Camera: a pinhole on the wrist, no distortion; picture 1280 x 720 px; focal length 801.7 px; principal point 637.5 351.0 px. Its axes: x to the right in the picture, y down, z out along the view. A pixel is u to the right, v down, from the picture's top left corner.
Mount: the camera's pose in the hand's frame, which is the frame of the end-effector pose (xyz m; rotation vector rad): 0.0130 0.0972 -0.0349 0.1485 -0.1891 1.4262
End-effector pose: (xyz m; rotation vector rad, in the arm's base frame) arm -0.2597 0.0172 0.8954 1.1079 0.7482 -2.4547
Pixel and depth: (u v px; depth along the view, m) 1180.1 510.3 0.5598
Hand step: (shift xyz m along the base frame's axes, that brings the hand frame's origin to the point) -0.1215 -0.6313 0.2677
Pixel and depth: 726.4 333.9 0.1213
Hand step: -0.0162 -0.1194 0.0116
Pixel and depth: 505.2 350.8 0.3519
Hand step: -0.1845 -0.1462 0.1826
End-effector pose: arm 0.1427 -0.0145 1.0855 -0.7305 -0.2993 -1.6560
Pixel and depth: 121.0 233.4 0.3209
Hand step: -0.1019 0.1587 0.2260
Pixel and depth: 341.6 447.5 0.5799
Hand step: -0.0646 0.4123 0.3490
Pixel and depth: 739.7 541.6 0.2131
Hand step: 0.1361 0.1159 0.0941
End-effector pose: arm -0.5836 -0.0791 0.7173 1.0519 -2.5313 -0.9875
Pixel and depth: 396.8 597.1 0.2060
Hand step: -0.0200 0.1231 -0.1092
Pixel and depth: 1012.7 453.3 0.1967
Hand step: -0.1520 0.1698 -0.0341
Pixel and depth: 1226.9 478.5 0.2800
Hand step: -0.2444 0.2768 -0.0501
